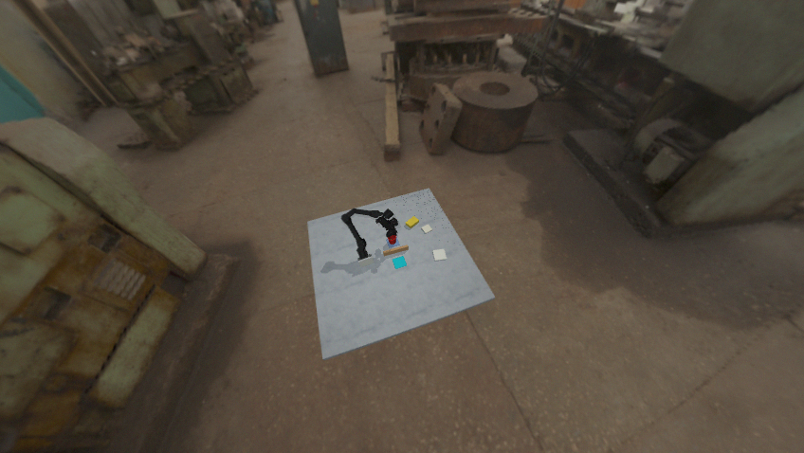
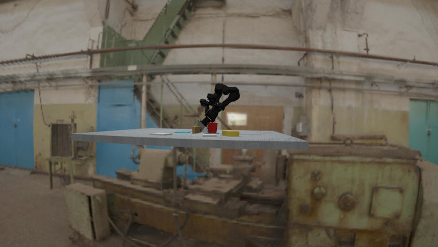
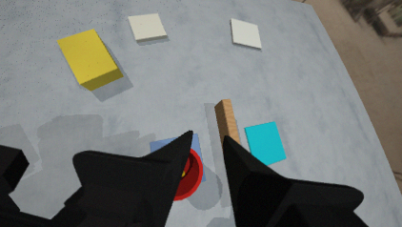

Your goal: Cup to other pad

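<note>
Right now my gripper tip is 10 cm above the red cup, 4 cm past it and 3 cm to the right of it. Also, from my gripper tip: cyan pad 19 cm to the right, 15 cm below, 4 cm behind; then wooden bar 13 cm below, 8 cm to the right, 4 cm behind; then light blue pad 15 cm below, 4 cm behind, 3 cm to the left.
</note>
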